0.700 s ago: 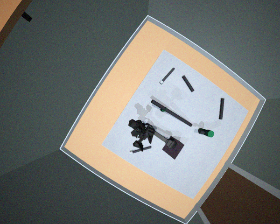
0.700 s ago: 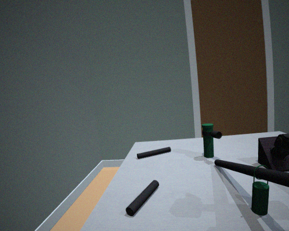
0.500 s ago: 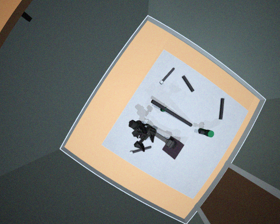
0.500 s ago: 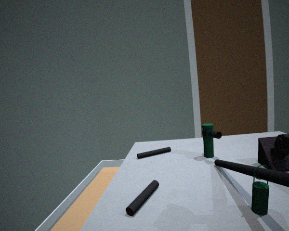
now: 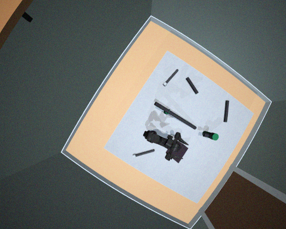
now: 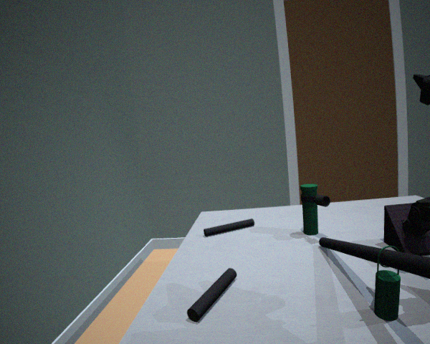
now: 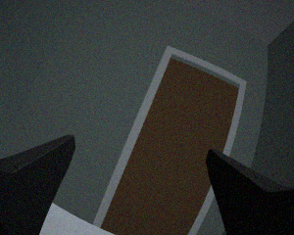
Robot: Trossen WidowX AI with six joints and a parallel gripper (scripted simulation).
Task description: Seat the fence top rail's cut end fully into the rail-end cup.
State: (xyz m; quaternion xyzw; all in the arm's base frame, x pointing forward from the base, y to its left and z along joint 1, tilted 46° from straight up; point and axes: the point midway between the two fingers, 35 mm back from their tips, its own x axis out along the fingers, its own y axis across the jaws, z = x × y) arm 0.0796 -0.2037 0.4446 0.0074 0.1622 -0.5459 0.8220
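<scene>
The dark rail-end cup lies 40 cm below my gripper tip, 26 cm to the right of it and 25 cm ahead of it. The rest, counted from my gripper tip: green loop-cap post: 45 cm below, 19 cm ahead, 18 cm to the left.
</scene>
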